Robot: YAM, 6 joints.
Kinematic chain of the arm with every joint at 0, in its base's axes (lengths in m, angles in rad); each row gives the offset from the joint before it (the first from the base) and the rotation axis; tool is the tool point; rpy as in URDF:
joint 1: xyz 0 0 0.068 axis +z
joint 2: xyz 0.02 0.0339 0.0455 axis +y
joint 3: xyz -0.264 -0.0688 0 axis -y
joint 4: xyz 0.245 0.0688 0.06 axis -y
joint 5: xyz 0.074 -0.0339 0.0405 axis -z
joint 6: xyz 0.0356 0 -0.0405 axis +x
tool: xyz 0 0 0 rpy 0 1.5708 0
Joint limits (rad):
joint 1: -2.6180..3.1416
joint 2: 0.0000..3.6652
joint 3: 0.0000..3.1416
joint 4: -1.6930..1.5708
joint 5: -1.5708..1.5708
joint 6: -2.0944..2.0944
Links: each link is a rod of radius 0.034 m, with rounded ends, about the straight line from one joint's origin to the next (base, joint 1, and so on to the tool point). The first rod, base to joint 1, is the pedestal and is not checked.
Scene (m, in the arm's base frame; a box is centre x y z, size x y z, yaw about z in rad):
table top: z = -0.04
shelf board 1: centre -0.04 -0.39 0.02 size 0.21 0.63 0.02 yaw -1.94
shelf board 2: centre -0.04 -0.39 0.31 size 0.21 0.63 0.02 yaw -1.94
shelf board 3: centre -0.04 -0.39 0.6 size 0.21 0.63 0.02 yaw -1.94
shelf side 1: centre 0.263 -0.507 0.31 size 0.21 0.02 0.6 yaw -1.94
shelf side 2: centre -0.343 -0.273 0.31 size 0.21 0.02 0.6 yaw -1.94
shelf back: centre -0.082 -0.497 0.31 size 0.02 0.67 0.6 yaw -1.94
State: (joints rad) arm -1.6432 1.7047 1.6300 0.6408 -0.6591 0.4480
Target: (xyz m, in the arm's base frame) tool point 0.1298 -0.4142 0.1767
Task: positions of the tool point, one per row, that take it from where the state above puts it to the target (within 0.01 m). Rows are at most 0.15 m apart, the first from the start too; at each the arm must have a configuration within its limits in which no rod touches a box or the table.
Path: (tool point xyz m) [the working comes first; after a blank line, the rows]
Joints at the target: -1.3197 2.0021 1.1553 0.5172 -0.6961 0.4480
Straight joint move there: touches shelf board 2.

1: 0.0355 -0.3217 0.4862
2: 0.0623 -0.2498 0.4859
3: 0.0748 -0.1808 0.4715
4: 0.1216 -0.2418 0.3822
5: 0.1660 -0.2620 0.2796
6: 0.1955 -0.2445 0.1767
7: 0.1754 -0.3315 0.1818
8: 0.1298 -0.4142 0.1767

